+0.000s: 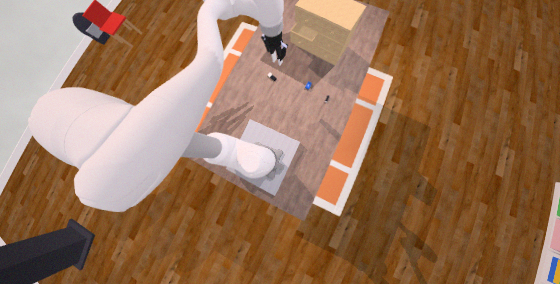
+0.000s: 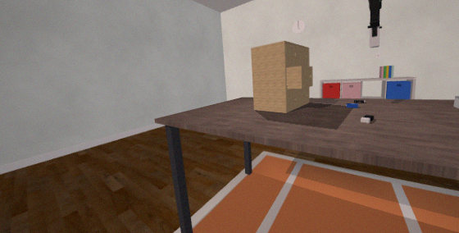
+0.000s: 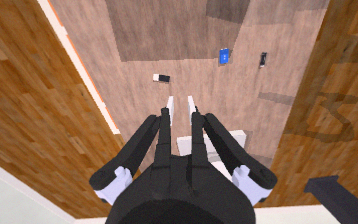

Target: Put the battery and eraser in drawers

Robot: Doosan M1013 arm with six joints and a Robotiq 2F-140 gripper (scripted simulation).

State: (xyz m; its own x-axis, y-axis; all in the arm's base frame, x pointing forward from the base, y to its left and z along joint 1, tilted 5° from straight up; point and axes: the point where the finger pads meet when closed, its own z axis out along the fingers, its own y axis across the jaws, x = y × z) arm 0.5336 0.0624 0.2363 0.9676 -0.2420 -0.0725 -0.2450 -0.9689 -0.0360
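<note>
The blue nine-volt battery is 5 cm ahead of my hand, 18 cm to the right of it and 28 cm below it. From my hand the other things lie so: eraser 3 cm ahead, 8 cm to the left, 29 cm below.
</note>
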